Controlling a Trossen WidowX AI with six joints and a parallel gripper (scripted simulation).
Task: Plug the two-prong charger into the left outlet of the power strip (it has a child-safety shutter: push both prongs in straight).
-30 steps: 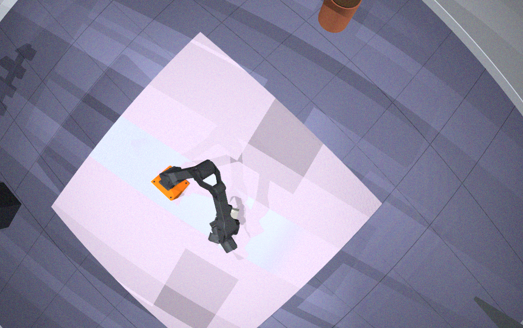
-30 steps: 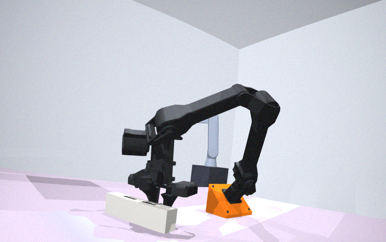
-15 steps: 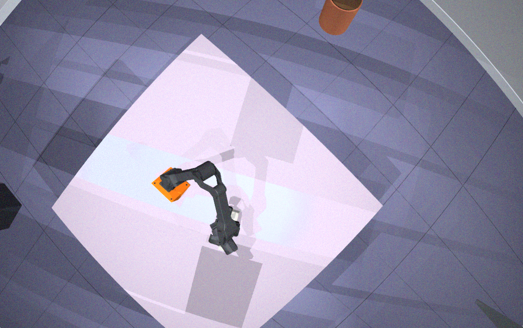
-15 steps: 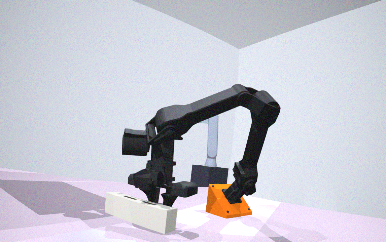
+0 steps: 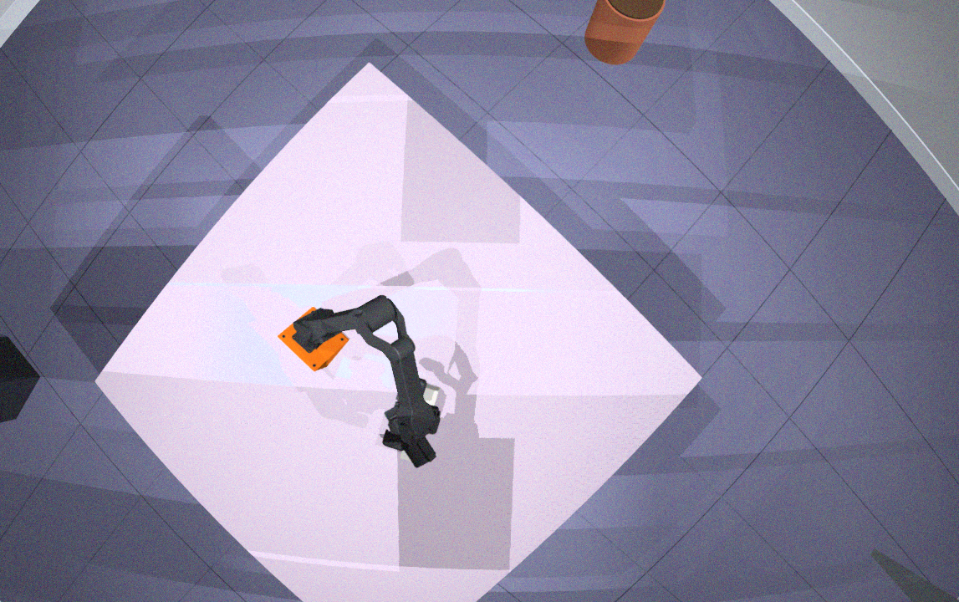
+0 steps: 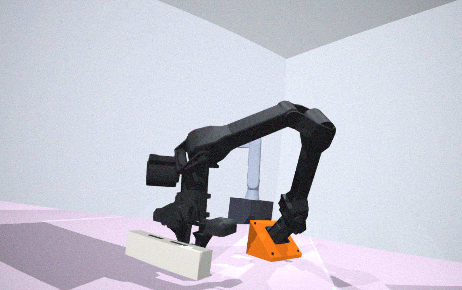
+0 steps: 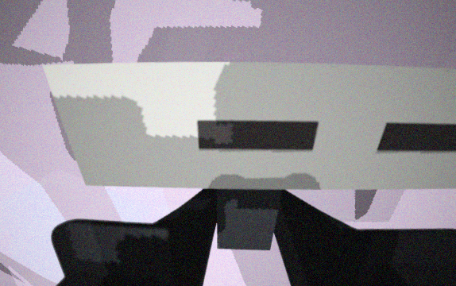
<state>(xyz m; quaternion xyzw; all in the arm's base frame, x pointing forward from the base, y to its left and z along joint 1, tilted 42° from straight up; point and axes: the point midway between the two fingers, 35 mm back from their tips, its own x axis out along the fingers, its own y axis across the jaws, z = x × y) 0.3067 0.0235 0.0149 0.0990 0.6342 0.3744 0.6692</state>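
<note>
My gripper tip is 20 mm short of the two-prong charger, 10 mm to the right of it and 10 mm below it.
</note>
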